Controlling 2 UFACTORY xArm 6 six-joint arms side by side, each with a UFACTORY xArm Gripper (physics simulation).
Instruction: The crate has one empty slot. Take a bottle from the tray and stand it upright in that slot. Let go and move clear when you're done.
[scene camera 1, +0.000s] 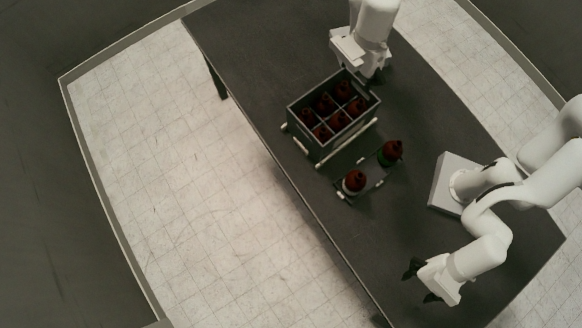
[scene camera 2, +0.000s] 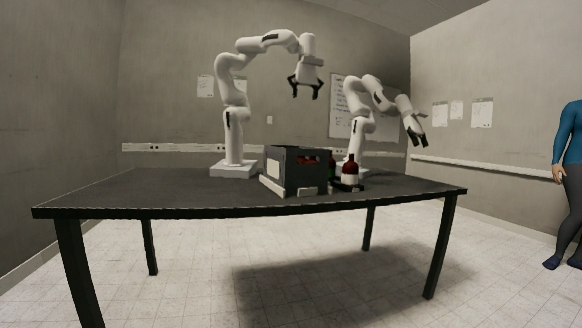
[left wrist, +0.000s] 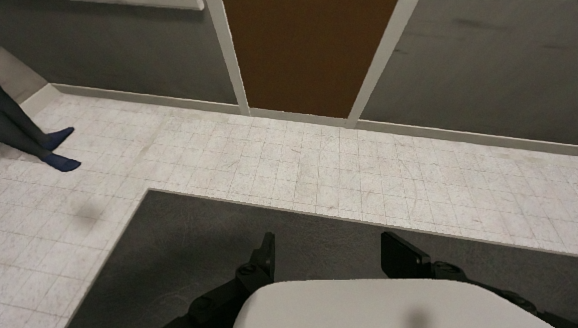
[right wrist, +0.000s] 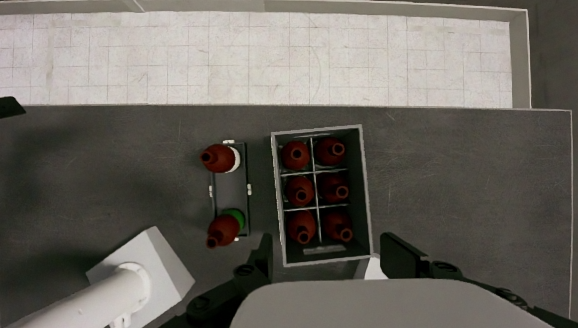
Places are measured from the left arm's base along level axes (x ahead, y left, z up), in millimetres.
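Where they show: left gripper, fingertip midpoint: (scene camera 1: 414, 288) (scene camera 2: 421, 146) (left wrist: 327, 250); right gripper, fingertip midpoint: (scene camera 1: 356, 76) (scene camera 2: 305, 98) (right wrist: 326, 251); left arm's base at its link origin: (scene camera 1: 463, 186) (right wrist: 131, 286); right arm's base at its link origin: (scene camera 2: 234, 164).
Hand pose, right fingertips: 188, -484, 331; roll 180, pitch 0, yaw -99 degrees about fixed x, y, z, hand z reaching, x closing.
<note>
Things, the pixels of their centre, and the offset from my right fingertips, as dx, dy, dz. Level surfaces: height alone.
- grey crate at the middle of its body: (right wrist: 315, 189) (scene camera 1: 331, 115) (scene camera 2: 292, 167) +0, -44, -300
- near-corner bottle at the middle of its body: (right wrist: 295, 155) (scene camera 1: 321, 138) +91, -6, -302
- black tray at the middle of its body: (right wrist: 230, 190) (scene camera 1: 369, 171) (scene camera 2: 337, 182) +23, +192, -374
- white-banded bottle at the middle of its body: (right wrist: 219, 158) (scene camera 1: 355, 181) (scene camera 2: 350, 170) +113, +183, -305
- green-banded bottle at the middle of its body: (right wrist: 224, 229) (scene camera 1: 392, 151) (scene camera 2: 328, 165) -65, +199, -305
- dark table at its surface level: dz -387
The grey crate (scene camera 1: 350, 131) (scene camera 2: 295, 175) (right wrist: 366, 200) has two rows of three slots. An upright dark red bottle stands in each slot, such as the near-corner bottle (scene camera 1: 322, 134) (right wrist: 296, 154). The black tray (scene camera 1: 372, 172) (right wrist: 230, 190) beside it holds a white-banded bottle (scene camera 1: 355, 181) (scene camera 2: 351, 167) (right wrist: 218, 158) at one end and a green-banded bottle (scene camera 1: 391, 151) (scene camera 2: 331, 167) (right wrist: 225, 227) at the other, its middle bare. My right gripper (scene camera 2: 305, 96) (right wrist: 326, 251) is open and empty, high above the crate's level. My left gripper (scene camera 1: 416, 288) (scene camera 2: 420, 144) (left wrist: 327, 250) is open and empty, away from crate and tray.
White strips (scene camera 1: 347, 144) (scene camera 2: 272, 186) lie along the crate's base. The left arm's base (scene camera 1: 447, 185) (right wrist: 145, 280) stands near the tray's green-banded end. The dark table (scene camera 1: 240, 55) (scene camera 2: 165, 187) ends in a long edge near the crate. A person (scene camera 2: 574, 135) stands beyond the table.
</note>
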